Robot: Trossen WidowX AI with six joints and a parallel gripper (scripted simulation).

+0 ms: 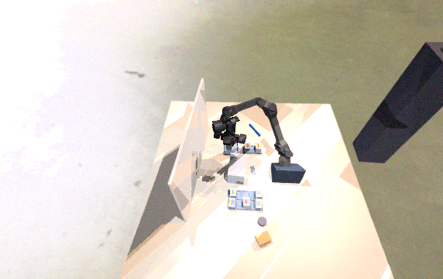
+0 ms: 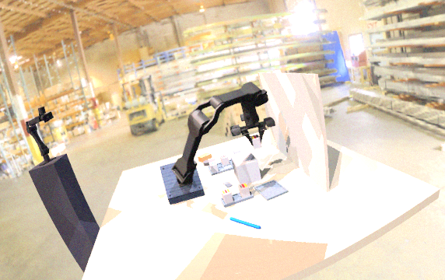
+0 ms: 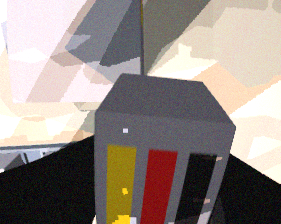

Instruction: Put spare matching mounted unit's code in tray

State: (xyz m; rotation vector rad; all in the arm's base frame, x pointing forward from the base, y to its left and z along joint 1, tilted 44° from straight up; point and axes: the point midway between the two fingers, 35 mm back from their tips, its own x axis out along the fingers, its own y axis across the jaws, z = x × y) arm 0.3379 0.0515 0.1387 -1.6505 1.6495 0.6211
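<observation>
My gripper tip is now 170 mm above the flat grey-blue tray and 120 mm to the left of it. The rest, counted from my gripper tip: mounted unit: 120 mm below, 90 mm to the left, 50 mm behind; tall pale panel: 200 mm ahead, 70 mm to the left, 50 mm above; grey spare block: 20 mm above.
</observation>
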